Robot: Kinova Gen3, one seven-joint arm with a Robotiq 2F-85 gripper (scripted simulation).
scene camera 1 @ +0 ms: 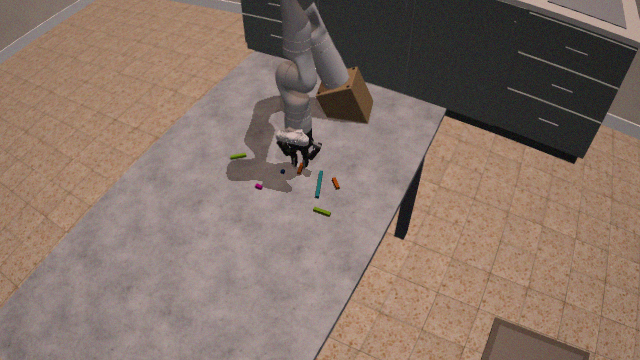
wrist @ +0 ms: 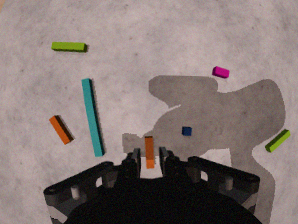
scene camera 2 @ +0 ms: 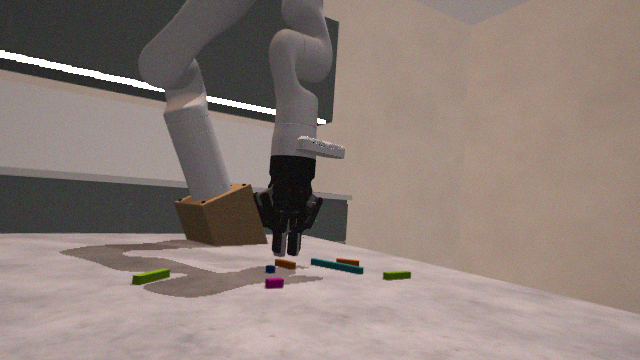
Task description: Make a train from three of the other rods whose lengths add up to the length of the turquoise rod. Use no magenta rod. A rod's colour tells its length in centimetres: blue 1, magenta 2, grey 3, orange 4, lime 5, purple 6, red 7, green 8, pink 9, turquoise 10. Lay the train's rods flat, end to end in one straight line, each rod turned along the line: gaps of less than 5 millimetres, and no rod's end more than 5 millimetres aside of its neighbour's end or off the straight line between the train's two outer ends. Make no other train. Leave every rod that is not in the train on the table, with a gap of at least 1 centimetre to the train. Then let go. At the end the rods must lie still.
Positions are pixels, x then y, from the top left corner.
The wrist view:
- my gripper: 149, 155
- turquoise rod: 89, 100
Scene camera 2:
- my gripper: 285, 255
